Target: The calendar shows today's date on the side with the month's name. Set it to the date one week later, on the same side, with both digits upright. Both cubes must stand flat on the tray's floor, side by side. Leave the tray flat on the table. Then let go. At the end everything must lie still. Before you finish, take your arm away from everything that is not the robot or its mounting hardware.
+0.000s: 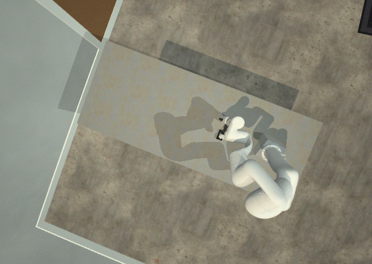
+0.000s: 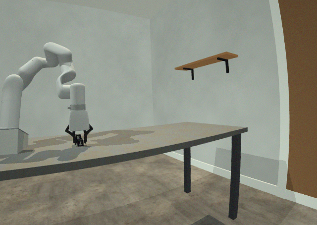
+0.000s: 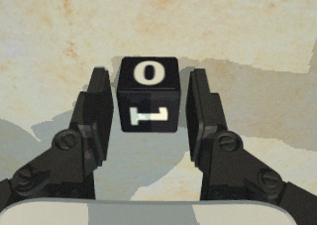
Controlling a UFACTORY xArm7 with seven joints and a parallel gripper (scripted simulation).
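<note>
The black calendar tray lies 20 mm ahead of my hand, 110 mm to the left of it and 20 mm below it.
</note>
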